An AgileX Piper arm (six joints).
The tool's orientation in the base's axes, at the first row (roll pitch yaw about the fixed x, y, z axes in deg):
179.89 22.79 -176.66
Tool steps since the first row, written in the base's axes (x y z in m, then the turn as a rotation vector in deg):
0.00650 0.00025 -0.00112 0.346 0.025 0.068
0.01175 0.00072 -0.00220 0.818 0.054 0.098
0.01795 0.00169 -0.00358 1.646 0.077 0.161
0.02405 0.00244 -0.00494 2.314 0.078 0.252
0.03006 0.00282 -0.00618 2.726 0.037 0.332
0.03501 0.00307 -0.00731 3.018 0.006 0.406
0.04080 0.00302 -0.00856 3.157 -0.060 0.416
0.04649 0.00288 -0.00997 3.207 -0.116 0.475
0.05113 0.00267 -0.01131 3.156 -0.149 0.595
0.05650 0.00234 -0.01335 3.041 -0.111 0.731
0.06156 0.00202 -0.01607 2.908 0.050 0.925
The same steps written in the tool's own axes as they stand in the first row. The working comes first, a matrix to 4 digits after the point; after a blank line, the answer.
The tool's axes in the first row as the columns of a matrix, in the base's axes (used below as rounded here):
-0.9204 -0.0590 0.3866
-0.0537 0.9983 0.0245
-0.3874 0.0018 -0.9219

-0.00556 -0.00014 0.00355 -0.346 0.005 0.072
-0.01000 0.00002 0.00659 -0.794 0.006 0.227
-0.01523 0.00062 0.01028 -1.581 -0.020 0.490
-0.02035 0.00101 0.01391 -2.232 -0.058 0.664
-0.02542 0.00103 0.01739 -2.640 -0.123 0.749
-0.02956 0.00099 0.02035 -2.935 -0.171 0.793
-0.03440 0.00059 0.02374 -3.064 -0.245 0.836
-0.03908 0.00011 0.02723 -3.130 -0.304 0.799
-0.04282 -0.00037 0.03026 -3.127 -0.334 0.668
-0.04696 -0.00102 0.03421 -3.076 -0.289 0.499
-0.05054 -0.00164 0.03866 -3.038 -0.120 0.273

